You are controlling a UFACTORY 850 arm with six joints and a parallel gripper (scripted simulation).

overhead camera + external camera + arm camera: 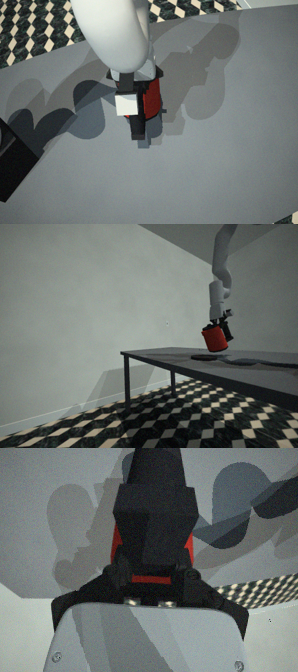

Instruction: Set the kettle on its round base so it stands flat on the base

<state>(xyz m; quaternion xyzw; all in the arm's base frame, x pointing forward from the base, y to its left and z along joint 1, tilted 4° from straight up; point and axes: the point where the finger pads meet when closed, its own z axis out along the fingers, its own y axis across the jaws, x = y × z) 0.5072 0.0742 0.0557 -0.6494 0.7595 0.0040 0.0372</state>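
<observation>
Now: the red kettle 6 cm below my hand and 2 cm to the left of it. Also, from my hand: black round base 20 cm below, 16 cm to the left.
</observation>
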